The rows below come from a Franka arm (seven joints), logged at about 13 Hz.
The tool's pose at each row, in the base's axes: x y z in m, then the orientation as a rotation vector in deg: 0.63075 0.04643 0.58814 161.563 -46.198 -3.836; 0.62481 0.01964 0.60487 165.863 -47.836 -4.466; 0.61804 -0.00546 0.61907 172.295 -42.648 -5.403; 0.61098 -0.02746 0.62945 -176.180 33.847 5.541; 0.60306 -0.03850 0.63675 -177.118 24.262 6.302; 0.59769 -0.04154 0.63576 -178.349 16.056 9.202; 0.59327 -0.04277 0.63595 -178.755 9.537 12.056; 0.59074 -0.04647 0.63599 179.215 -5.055 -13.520; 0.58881 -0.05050 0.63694 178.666 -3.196 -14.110; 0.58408 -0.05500 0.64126 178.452 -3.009 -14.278
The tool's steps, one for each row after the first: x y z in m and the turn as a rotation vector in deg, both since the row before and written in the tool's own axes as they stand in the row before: 0.00931 0.02881 -0.01077 4.323 -1.624 0.118; 0.00746 0.02656 -0.01078 4.521 -1.560 -4.518; 0.00354 0.02330 -0.00928 2.685 -0.590 -6.140; -0.00371 0.01321 -0.00704 0.307 -0.601 -6.159; -0.00427 0.00438 0.00126 -0.861 -1.802 -5.268; -0.00413 0.00200 0.00023 -0.486 -1.816 -4.149; -0.00211 0.00395 0.00023 -1.029 -0.883 -2.804; -0.00182 0.00414 -0.00065 -0.643 -0.385 -1.134; -0.00518 0.00473 -0.00348 -0.214 -0.114 -0.102
